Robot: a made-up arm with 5 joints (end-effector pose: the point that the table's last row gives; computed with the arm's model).
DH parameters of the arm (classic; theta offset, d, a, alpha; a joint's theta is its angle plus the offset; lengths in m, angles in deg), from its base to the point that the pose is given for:
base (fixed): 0 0.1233 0 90
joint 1: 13.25 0 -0.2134 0
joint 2: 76.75 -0.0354 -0.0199 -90
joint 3: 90 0.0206 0.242 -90
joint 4: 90 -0.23 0.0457 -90
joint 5: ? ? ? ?
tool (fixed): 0 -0.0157 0 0
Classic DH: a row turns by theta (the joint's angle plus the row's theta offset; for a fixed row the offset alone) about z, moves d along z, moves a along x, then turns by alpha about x.
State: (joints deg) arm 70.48 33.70 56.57 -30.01 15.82
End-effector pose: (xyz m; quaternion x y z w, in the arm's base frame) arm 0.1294 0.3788 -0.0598 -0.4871 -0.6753 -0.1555 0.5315
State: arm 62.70 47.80 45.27 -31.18 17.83
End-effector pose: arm 0.0320 0.3988 -0.0630 -0.4354 -0.7551 -0.0969 0.4805
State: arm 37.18 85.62 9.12 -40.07 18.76
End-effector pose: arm -0.2441 0.3688 -0.1337 -0.3152 -0.8753 0.1513 0.3340
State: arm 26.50 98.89 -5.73 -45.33 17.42
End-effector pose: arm -0.3298 0.3160 -0.1618 -0.2842 -0.8796 0.2636 0.2756
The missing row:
joint 5: 0 -0.0463 -0.0105 -90
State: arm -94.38 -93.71 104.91 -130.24 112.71
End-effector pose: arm 0.1101 0.1870 0.6476 -0.5631 -0.7259 0.3159 0.2369
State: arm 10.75 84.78 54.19 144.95 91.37
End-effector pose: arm -0.1627 0.3124 -0.0051 0.1062 0.2415 0.8534 0.4497
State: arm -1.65 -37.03 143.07 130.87 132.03
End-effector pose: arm -0.4206 0.0449 -0.1395 0.3190 0.6877 -0.3697 0.5372
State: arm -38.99 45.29 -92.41 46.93 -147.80
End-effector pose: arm -0.1707 -0.2233 0.4289 -0.4170 -0.6941 -0.5835 0.0620
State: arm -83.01 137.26 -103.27 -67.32 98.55
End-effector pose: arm -0.2902 -0.2536 0.4311 -0.7342 0.6043 -0.0726 0.3009
